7 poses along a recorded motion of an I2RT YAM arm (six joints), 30 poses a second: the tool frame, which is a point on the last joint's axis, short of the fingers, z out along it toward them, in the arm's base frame.
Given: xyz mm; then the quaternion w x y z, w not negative.
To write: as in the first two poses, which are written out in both.
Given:
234 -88 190 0.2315 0.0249 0.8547 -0.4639
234 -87 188 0.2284 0.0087 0.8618 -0.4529
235 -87 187 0.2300 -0.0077 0.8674 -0.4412
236 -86 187 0.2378 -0.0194 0.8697 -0.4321
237 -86 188 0.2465 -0.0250 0.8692 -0.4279
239 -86 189 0.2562 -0.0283 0.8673 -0.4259
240 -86 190 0.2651 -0.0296 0.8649 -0.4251
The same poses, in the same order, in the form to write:
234 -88 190 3.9 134.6 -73.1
234 -87 188 1.4 136.0 -71.4
235 -87 187 -1.2 136.7 -69.5
236 -86 187 -3.0 136.5 -67.8
237 -86 188 -3.9 135.8 -66.9
239 -86 189 -4.4 134.9 -66.2
240 -86 190 -4.6 133.9 -65.8

